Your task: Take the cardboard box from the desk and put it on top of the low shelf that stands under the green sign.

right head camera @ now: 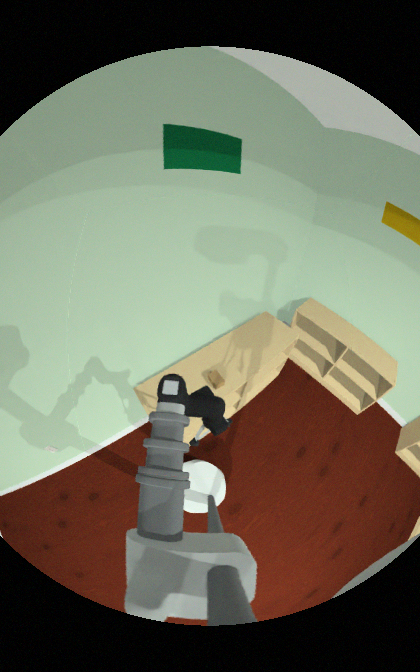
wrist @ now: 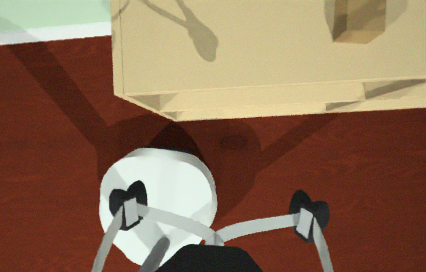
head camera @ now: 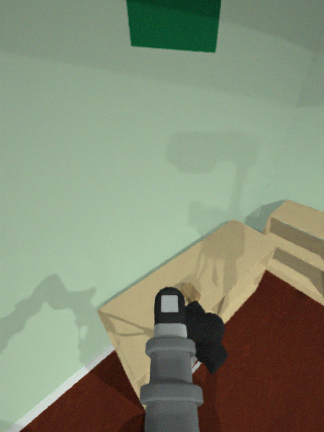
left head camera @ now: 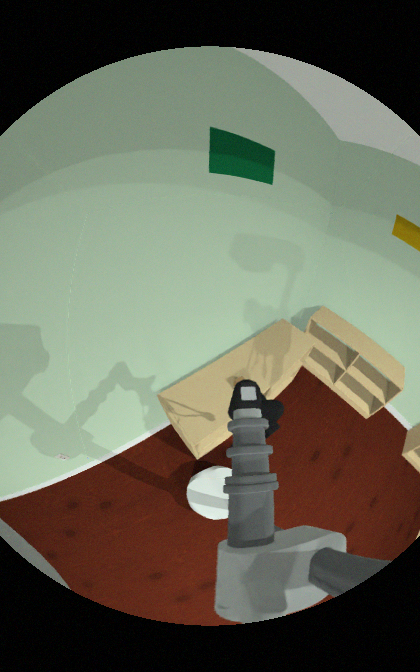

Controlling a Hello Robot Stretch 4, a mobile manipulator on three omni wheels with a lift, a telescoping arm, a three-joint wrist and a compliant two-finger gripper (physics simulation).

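Places are measured from the robot's base along level axes (x up, y right, z ahead), in metres.
Where they show: gripper, fingertip midpoint: (right head camera: 211,433) (wrist: 217,201) (head camera: 198,370); robot's base, origin of the base link: (right head camera: 197,485) (wrist: 166,195).
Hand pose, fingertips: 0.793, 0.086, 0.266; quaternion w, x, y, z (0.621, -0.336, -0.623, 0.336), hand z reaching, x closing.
Things, the pixels of their top centre, and the offset from my fingertips, as dx, dy, dz. Level surfaces: height alone.
- brown cardboard box, middle of its top: (wrist: 367,2) (right head camera: 215,377) (head camera: 190,291) -0.161, +0.025, +0.362
- low wooden shelf, its level: dx -0.211
- green sign, middle of its top: (right head camera: 207,129) +1.030, -0.037, +0.706
The brown cardboard box (head camera: 191,291) (left head camera: 239,379) (right head camera: 216,379) (wrist: 360,20) stands on top of the low wooden shelf (head camera: 145,300) (left head camera: 200,392) (right head camera: 195,367) (wrist: 275,55). The green sign (head camera: 174,25) (left head camera: 241,156) (right head camera: 202,149) is on the wall above this shelf. My gripper (right head camera: 211,432) (wrist: 217,201) is open, its two fingertips wide apart with nothing between them. It is off the shelf's front side and apart from the box, which is at the upper right in the wrist view. The arm hides part of the box in the left head view. The desk does not show.
A second shelf unit (head camera: 300,212) (left head camera: 360,340) (right head camera: 350,332) with open compartments stands right of the low shelf. A white round object (left head camera: 207,492) (right head camera: 205,482) (wrist: 170,187) is below the gripper, near the low shelf's front. A yellow sign (left head camera: 407,232) (right head camera: 401,222) is on the right wall.
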